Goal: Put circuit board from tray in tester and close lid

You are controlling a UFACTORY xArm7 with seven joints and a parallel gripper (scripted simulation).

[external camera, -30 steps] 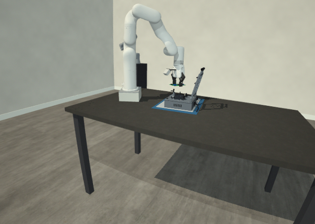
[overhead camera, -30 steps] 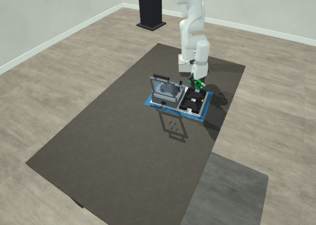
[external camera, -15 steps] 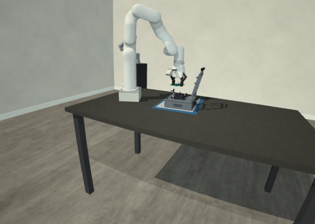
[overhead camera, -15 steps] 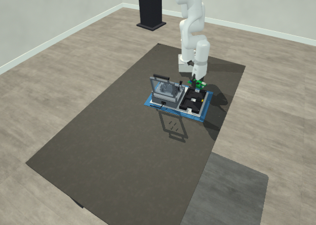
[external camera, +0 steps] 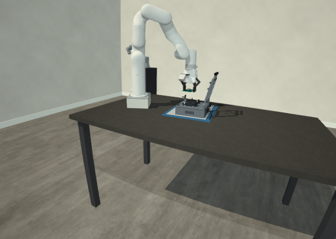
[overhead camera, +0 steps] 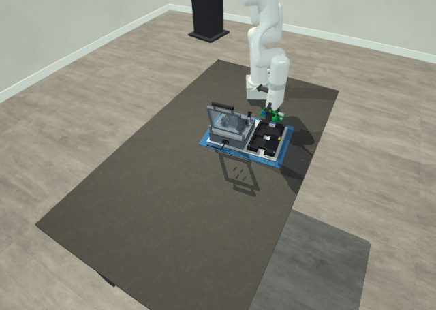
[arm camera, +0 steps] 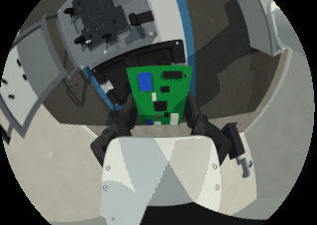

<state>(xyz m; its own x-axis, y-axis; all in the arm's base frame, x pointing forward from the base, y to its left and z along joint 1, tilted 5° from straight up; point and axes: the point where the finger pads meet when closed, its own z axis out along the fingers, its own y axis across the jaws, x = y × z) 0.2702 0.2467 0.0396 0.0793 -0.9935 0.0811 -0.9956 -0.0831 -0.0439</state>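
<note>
The green circuit board lies right at my hand. The rest, counted from my hand: tester plate: 14 cm to the right, 11 cm ahead, 5 cm below; tester: 12 cm ahead, 10 cm to the right, 1 cm below; latch hook: 11 cm to the right, 4 cm below, 3 cm ahead.
</note>
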